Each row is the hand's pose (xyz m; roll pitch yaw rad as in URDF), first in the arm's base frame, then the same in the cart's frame.
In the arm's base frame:
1: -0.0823 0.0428 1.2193 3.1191 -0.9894 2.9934
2: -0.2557 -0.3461 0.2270 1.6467 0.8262 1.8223
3: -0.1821 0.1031 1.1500 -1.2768 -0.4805 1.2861
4: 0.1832 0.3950 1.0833 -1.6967 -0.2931 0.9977
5: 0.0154 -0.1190 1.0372 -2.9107 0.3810 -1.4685
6: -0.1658 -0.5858 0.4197 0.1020 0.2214 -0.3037
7: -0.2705 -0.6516 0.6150 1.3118 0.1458 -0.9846
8: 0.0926 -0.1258 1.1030 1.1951 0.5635 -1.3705
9: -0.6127 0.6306 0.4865 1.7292 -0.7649 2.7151
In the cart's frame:
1: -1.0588 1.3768 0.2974 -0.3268 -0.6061 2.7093
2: -0.0236 1.1189 0.4637 3.0756 -0.0682 -1.3341
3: -1.0375 1.2775 0.3873 0.0668 0.3174 -2.6945
4: -1.1400 1.0404 -0.0081 -0.4050 0.6233 -2.5680
5: -0.8154 1.4177 0.2082 1.8434 0.0182 0.5924
6: -0.0458 1.4335 0.4072 -1.8493 1.1335 0.5377
7: -0.1720 1.5858 0.5268 -0.2847 0.4867 0.8321
8: -0.8644 1.4686 0.1352 -0.3903 0.1083 0.4110
9: -0.7953 0.4252 0.7321 -2.1396 -0.7132 3.0446

